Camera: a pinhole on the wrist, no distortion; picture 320 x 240 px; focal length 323.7 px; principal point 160.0 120.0 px. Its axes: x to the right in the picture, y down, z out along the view. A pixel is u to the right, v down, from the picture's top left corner.
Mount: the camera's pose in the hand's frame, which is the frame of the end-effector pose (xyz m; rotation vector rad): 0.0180 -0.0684 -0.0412 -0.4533 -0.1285 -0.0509
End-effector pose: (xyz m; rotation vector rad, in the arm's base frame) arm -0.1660 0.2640 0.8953 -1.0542 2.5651 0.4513
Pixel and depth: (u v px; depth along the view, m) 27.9 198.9 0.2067
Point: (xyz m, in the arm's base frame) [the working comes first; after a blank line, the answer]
In the camera's frame: -0.0844 0.0504 0.2067

-0.1391 0.4078 0.8436
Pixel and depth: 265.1 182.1 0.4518
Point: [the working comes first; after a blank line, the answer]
In the camera's frame: 0.1467 0.0867 0.4518

-0.3316 0.4694 0.5716
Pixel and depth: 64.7 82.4 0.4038
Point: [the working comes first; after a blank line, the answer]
In the camera's frame: -0.1189 -0.0469 0.4038

-0.0578 0.5339 0.6793
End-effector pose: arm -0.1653 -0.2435 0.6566 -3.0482 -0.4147 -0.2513
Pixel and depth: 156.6 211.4 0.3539
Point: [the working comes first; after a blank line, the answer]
In the camera's frame: -0.0037 0.0999 0.3539

-0.0991 -0.4009 0.4209
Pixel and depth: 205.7 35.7 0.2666
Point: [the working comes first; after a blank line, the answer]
In the camera's frame: 0.0376 -0.0694 0.2666

-0.1147 -0.2069 0.4323
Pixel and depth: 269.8 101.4 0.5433
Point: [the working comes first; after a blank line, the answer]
In the camera's frame: 0.1843 -0.0312 0.5433

0.0762 -0.3046 0.2009
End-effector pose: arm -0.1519 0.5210 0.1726 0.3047 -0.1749 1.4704
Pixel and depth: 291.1 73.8 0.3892
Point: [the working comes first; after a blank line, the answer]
In the camera's frame: 0.1576 -0.0555 0.3892

-0.1647 0.5364 0.5483
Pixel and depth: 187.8 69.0 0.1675
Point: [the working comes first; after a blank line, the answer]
In the camera's frame: 0.0144 -0.0264 0.1675

-0.1238 0.4932 0.2895
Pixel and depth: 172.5 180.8 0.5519
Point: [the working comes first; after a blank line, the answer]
In the camera's frame: 0.0213 0.1037 0.5519

-0.3902 0.4005 0.5814
